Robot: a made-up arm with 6 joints.
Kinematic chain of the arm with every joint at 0, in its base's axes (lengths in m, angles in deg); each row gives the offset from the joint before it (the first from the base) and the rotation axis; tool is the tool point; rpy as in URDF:
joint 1: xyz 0 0 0.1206 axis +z
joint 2: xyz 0 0 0 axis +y
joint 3: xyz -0.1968 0 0.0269 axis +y
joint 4: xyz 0.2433 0 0.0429 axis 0.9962 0 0.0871
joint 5: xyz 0 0 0 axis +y
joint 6: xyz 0.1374 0 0.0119 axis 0.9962 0 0.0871
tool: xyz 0 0 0 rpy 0 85 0
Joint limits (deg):
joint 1: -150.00..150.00
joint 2: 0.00..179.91
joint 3: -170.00..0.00
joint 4: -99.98..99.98
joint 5: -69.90..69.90
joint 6: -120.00..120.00
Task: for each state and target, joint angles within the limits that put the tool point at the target. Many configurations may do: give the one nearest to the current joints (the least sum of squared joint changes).
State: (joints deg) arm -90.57 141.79 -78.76 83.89 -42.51 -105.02
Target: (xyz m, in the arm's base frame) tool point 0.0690 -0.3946 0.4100
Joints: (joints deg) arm -66.74 98.34 -102.61 76.66 -43.57 -105.02
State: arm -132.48 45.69 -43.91 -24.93 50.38 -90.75
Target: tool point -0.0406 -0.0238 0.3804
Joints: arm -128.66 4.07 -59.79 -7.84 63.48 -90.75
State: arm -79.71 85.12 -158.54 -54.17 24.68 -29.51
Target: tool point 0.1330 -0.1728 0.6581
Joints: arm -49.09 97.63 -155.36 -52.86 6.56 -29.51
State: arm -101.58 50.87 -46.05 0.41 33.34 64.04
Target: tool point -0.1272 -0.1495 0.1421
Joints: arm -124.73 45.29 -30.86 -10.41 50.95 64.04
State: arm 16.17 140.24 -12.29 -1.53 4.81 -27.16
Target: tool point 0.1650 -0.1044 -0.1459
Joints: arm -32.14 136.17 -40.81 2.26 -6.52 -27.16
